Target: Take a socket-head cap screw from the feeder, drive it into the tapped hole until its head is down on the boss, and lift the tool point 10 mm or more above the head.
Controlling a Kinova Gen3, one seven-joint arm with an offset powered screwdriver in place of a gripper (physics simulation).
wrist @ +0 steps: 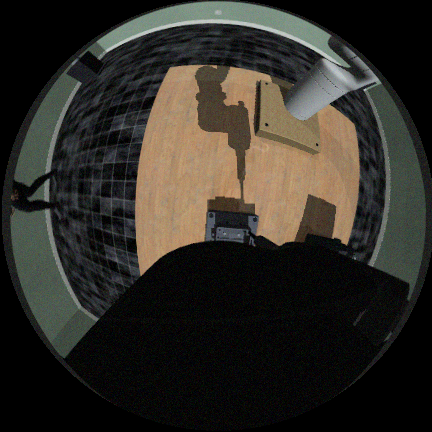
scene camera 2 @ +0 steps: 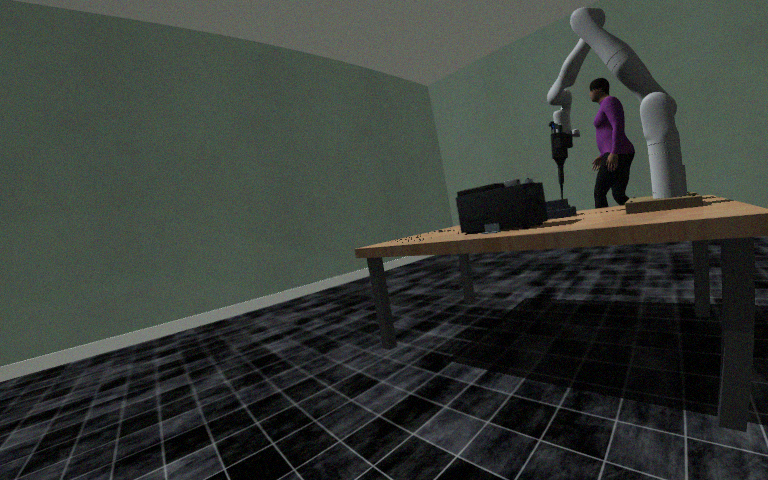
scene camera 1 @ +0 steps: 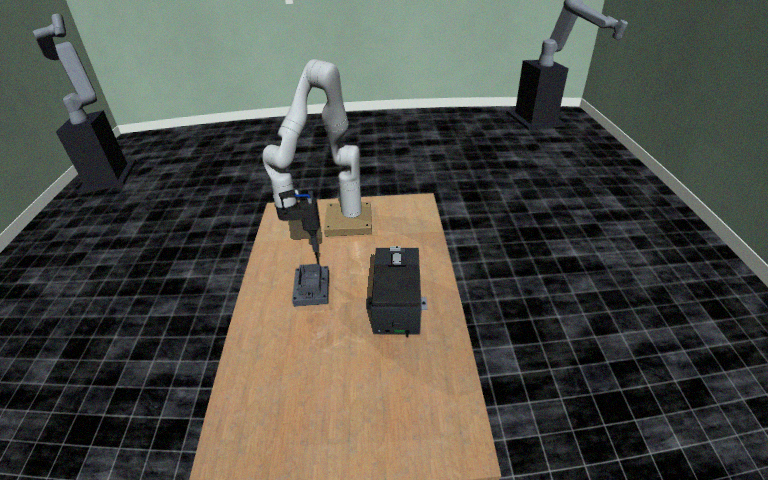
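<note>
My gripper, a black powered screwdriver [scene camera 1: 318, 263] [scene camera 2: 561, 196], points down with its thin tip at the back right part of the dark grey block with the boss [scene camera 1: 303, 300] [scene camera 2: 560, 210] [wrist: 232, 218]. Any gap between tip and block is too small to tell. In the wrist view the tool's dark body hides much of the block. The black box-shaped feeder [scene camera 1: 396, 291] [scene camera 2: 498, 207] stands to the right of the block in scene camera 1, apart from the tool. The screw and the tapped hole are too small to make out; whether a screw is on the tip cannot be told.
The arm's base plate [scene camera 1: 348, 230] [scene camera 2: 662, 207] [wrist: 280, 131] lies on the wooden table [scene camera 1: 345, 407] [scene camera 2: 623, 230] [wrist: 175, 175] behind the block. A person in purple [scene camera 2: 611, 127] stands beyond the table. Two other arms stand on dark pedestals [scene camera 1: 93, 150] [scene camera 1: 540, 93] near the walls.
</note>
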